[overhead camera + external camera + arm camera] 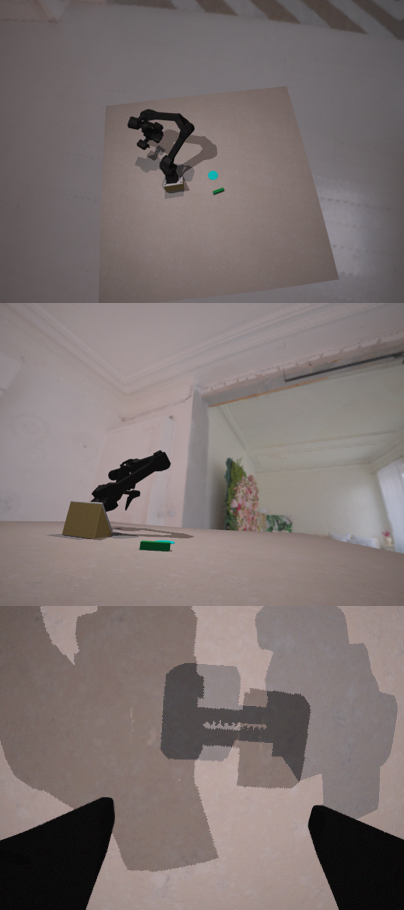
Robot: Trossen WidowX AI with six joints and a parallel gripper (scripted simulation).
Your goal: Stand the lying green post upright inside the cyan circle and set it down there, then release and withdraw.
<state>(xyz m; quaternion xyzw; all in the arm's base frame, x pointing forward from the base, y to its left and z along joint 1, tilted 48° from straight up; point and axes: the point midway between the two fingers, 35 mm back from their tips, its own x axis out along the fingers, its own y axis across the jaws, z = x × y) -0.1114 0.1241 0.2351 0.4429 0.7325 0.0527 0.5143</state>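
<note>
The green post lies 39 cm ahead of my gripper tip, 31 cm to the right of it and 8 cm below it. Also, from my gripper tip: cyan circle (36 cm ahead, 20 cm to the right, 8 cm below).
</note>
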